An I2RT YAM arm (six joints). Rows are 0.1 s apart.
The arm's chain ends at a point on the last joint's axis. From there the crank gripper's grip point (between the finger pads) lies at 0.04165 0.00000 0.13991 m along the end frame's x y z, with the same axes.
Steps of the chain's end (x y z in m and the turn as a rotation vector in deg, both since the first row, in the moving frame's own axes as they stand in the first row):
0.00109 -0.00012 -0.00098 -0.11 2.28 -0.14
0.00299 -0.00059 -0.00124 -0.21 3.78 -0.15
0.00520 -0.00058 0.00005 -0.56 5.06 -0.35
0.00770 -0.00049 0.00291 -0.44 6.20 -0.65
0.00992 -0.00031 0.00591 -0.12 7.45 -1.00
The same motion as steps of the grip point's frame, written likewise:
0.00662 0.00004 -0.00275 -0.11 2.28 -0.14
0.01212 -0.00020 -0.00429 -0.21 3.78 -0.15
0.01738 0.00048 -0.00417 -0.56 5.06 -0.35
0.02257 0.00001 -0.00241 -0.44 6.20 -0.65
0.02770 -0.00091 -0.00067 -0.12 7.45 -1.00

